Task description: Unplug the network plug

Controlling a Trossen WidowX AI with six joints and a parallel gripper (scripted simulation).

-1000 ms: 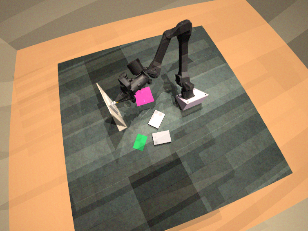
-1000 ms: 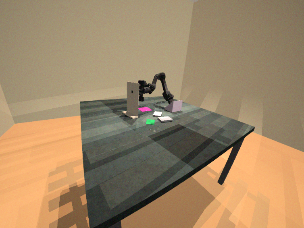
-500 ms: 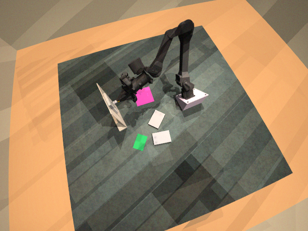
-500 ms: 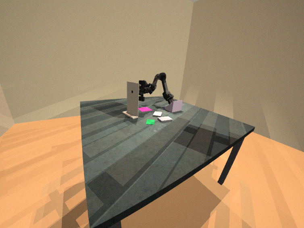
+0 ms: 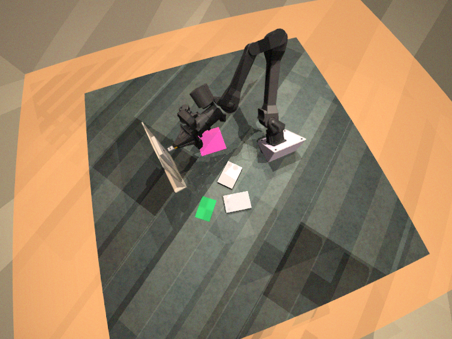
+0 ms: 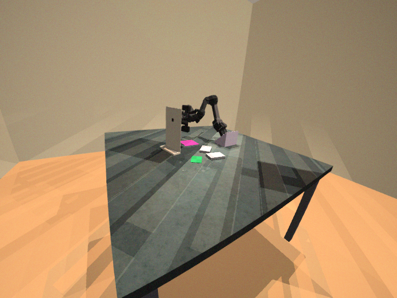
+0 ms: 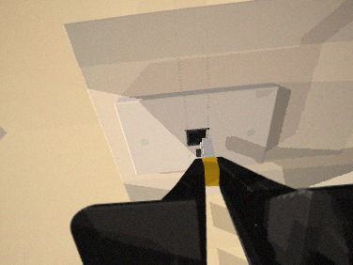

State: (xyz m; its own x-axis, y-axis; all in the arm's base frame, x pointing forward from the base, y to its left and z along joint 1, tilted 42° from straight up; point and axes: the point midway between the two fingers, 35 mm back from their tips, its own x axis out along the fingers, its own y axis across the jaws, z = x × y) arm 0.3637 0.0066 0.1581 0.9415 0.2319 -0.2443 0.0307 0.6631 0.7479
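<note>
Right now my gripper tip is 200 mm above the magenta marked square, 150 mm past it and 70 mm to the left of it. The rest, counted from my gripper tip: upright panel (70 mm below, 50 mm ahead, 10 mm to the left); network plug (right at my gripper tip).
</note>
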